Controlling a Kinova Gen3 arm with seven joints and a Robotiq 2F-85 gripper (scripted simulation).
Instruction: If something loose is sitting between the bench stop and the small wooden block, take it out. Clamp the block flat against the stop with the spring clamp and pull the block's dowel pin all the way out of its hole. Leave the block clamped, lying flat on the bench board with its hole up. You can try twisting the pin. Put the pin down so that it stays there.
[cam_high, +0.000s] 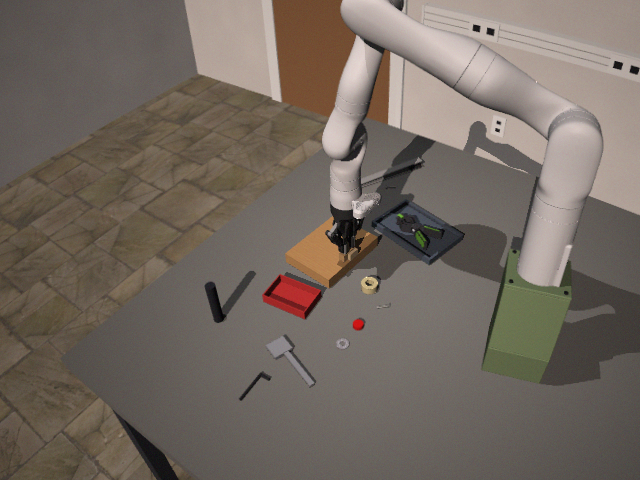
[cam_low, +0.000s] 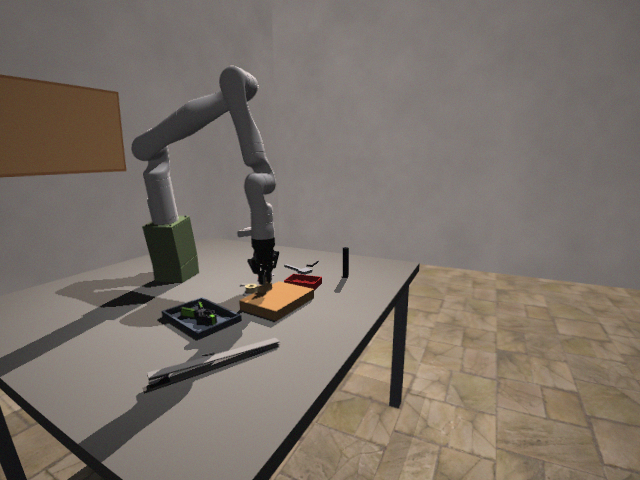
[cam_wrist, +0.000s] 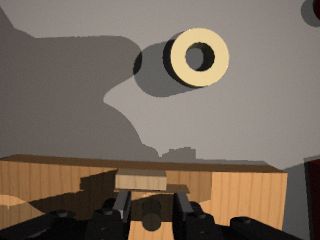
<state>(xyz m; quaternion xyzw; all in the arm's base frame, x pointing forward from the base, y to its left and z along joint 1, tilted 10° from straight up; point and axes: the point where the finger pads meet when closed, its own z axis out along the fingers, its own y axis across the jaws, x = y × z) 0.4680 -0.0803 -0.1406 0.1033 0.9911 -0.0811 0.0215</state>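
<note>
My gripper is now 2 cm above the wooden dowel pin. From my hand the other things lie so: wooden block: 3 cm below; then tape roll: 9 cm behind, 6 cm below, 5 cm to the left; then wooden bench board: 5 cm below, 5 cm ahead, 2 cm to the right.
</note>
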